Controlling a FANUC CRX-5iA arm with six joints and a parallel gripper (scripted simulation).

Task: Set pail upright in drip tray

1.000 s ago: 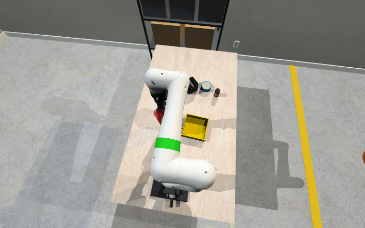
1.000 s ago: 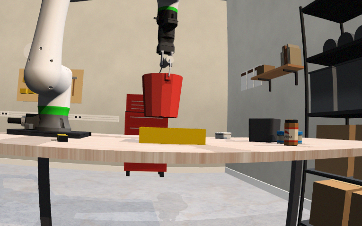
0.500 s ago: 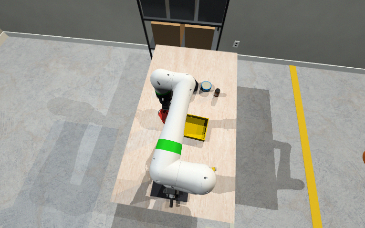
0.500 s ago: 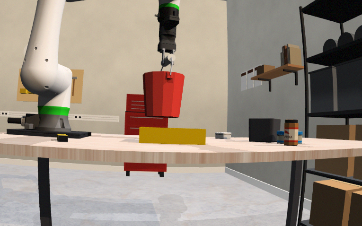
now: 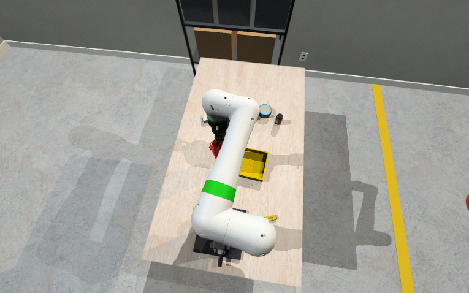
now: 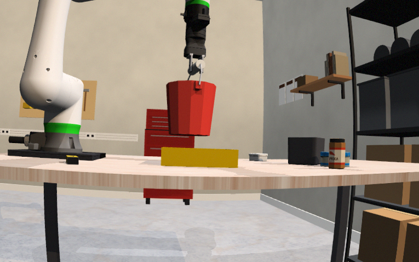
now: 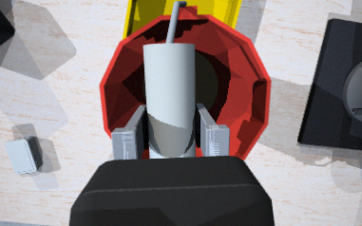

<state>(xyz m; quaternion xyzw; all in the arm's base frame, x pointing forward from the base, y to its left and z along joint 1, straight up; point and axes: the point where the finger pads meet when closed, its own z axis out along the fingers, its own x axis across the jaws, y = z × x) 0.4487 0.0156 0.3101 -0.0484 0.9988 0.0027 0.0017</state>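
My gripper is now 1 cm past the red pail and 9 cm above it. Also, from my hand: small grey block: 31 cm ahead, 18 cm to the left, 31 cm below; then spice jar: 34 cm ahead, 34 cm to the right, 29 cm below; then yellow drip tray: 2 cm behind, 16 cm to the right, 31 cm below.
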